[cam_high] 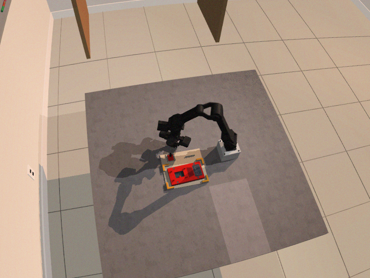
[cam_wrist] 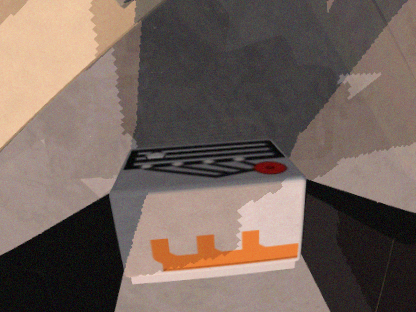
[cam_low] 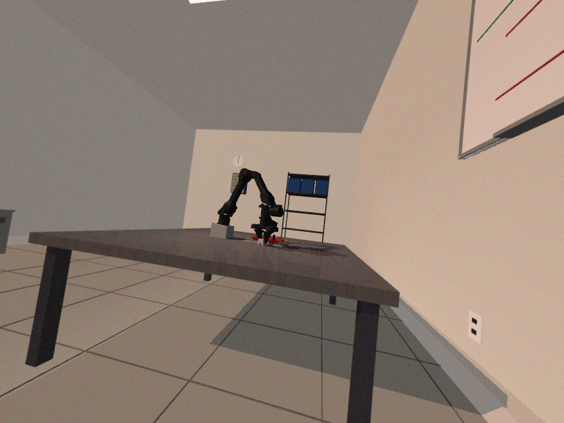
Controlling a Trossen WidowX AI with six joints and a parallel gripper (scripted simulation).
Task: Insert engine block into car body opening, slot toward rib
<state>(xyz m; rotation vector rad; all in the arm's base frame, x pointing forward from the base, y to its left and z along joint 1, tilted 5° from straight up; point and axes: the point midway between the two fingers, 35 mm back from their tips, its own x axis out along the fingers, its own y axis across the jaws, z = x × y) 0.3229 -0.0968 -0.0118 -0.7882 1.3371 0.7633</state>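
Now: gripper tip 80 mm to the right of the black stick, 40 mm short of it and 20 mm below it. From my gripper tip the other things lie so: engine block: right at my gripper tip.
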